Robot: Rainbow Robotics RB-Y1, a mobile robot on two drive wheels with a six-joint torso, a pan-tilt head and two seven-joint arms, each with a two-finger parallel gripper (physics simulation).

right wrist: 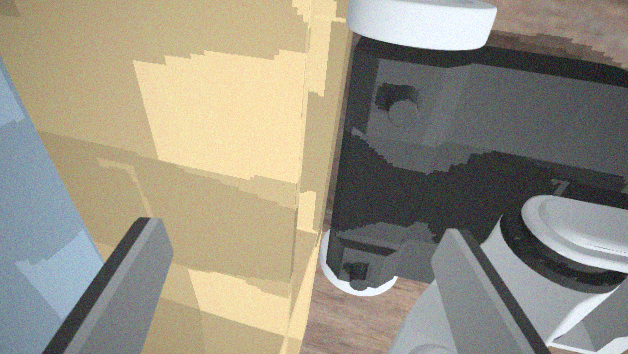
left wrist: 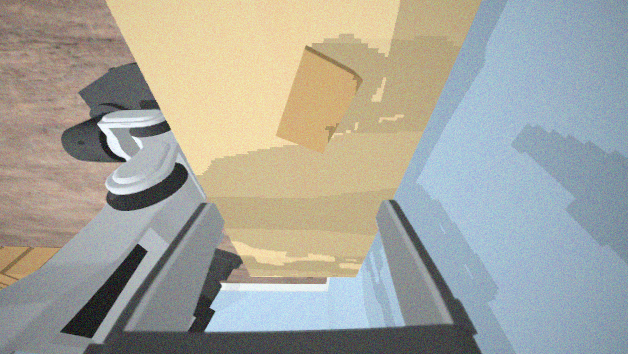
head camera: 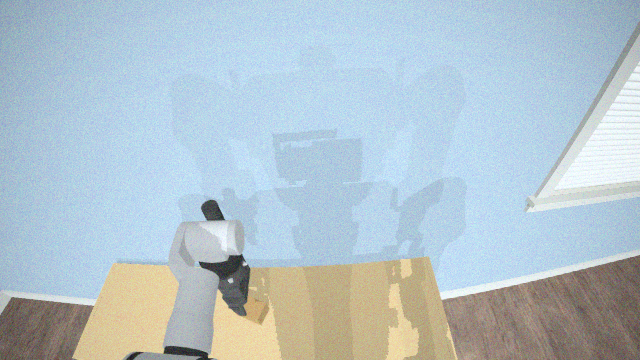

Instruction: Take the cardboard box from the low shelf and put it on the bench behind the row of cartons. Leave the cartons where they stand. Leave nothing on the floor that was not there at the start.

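Frame: origin at the robot's base, x ahead, y right, z down, level; centimetres.
Where they show: left gripper, fingertip midpoint: [left wrist: 299, 210] [head camera: 244, 294]; right gripper, fingertip midpoint: [right wrist: 306, 241].
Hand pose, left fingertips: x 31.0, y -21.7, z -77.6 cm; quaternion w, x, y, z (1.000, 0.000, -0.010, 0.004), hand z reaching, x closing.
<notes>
Things, the pixels of their top centre, and the offset from my left fingertips. "spot": a spot on its surface instead.
- cardboard box at its top centre: [left wrist: 315, 110] [head camera: 248, 306] dz +11.5, dx +1.1, dy -2.1 cm
- window at a spot on its surface: [head camera: 605, 145] spot: dz -26.9, dx +18.4, dy +111.2 cm
The cardboard box [head camera: 257, 311] [left wrist: 320, 100], small and brown, lies turned at an angle on the pale wooden top of the low shelf [head camera: 135, 305] [left wrist: 215, 60] [right wrist: 225, 115]. My left gripper [head camera: 242, 312] [left wrist: 299, 210] is open, with its fingers pointing down. In the head view its tips appear close to the box's left side; in the left wrist view the box shows beyond the tips, not between them. My right gripper [right wrist: 306, 241] is open and empty, over the shelf's front edge. The cartons and the bench cannot be made out.
A blue wall [head camera: 320, 100] [left wrist: 565, 75] stands right behind the shelf. A window [head camera: 605, 145] is at the right of the head view. My dark base [right wrist: 525, 115], with a white wheel [right wrist: 420, 22], is close to the shelf's front. A tan surface with dark lines [left wrist: 17, 260] shows at lower left.
</notes>
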